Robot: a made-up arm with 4 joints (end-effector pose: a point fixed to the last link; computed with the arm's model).
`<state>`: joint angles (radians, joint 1 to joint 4).
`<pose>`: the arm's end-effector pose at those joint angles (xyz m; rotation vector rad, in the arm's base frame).
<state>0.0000 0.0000 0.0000 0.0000</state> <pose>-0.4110 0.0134 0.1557 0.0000 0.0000 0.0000</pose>
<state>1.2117 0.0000 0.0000 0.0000</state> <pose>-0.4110 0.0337 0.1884 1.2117 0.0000 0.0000</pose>
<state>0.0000 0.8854 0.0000 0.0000</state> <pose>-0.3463 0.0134 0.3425 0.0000 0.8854 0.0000</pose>
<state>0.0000 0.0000 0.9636 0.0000</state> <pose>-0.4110 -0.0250 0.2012 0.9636 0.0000 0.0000</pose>
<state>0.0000 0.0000 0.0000 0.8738</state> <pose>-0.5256 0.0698 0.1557 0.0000 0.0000 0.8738</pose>
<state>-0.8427 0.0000 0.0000 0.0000</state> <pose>-0.4110 -0.0142 0.1561 -0.8427 0.0000 0.0000</pose>
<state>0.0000 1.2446 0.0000 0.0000</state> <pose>-0.2790 0.0134 0.3901 0.0000 1.2446 0.0000</pose>
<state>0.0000 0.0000 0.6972 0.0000</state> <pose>-0.4110 -0.0102 0.1927 0.6972 0.0000 0.0000</pose>
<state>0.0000 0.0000 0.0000 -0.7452</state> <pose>-0.3781 -0.0914 0.1557 0.0000 0.0000 -0.7452</pose>
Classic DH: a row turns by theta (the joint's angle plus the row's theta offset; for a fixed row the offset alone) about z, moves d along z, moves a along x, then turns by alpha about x. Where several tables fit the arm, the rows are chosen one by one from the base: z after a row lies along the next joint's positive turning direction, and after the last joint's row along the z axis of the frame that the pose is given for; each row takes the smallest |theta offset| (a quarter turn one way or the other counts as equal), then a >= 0, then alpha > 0; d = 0 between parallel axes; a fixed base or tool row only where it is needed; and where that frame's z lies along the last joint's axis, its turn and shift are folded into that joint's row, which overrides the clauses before.
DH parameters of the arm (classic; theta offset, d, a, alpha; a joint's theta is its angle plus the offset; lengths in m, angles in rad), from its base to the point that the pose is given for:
base (fixed): 1.5708 0.1867 0 1.5708
joint 1: -1.5708 -0.1816 0.0058 -1.5708
joint 2: 0 -0.0493 0.0392 1.5708
joint 3: -1.5708 -0.347 0.0318 1.5708
joint 4: -0.8939 0 -0.1509 0
tool (fixed): 2.4647 0.014 0 0

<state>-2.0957 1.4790 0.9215 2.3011</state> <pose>-0.2634 0.4519 -0.0001 -0.2697 0.8187 0.6016</pose>
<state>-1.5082 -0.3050 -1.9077 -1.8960</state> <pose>-0.4990 0.0212 0.1667 1.3282 2.6026 -0.2720</pose>
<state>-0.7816 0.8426 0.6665 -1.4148</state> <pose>-0.4208 -0.0477 0.3697 -0.5739 0.4772 -1.9161</pose>
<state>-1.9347 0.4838 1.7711 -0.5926</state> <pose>-0.3839 0.0509 0.2307 -0.1185 -0.1826 -1.0555</pose>
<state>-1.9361 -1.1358 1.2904 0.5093</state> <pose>-0.3661 -0.2127 0.3032 -0.5777 0.2042 1.6467</pose>
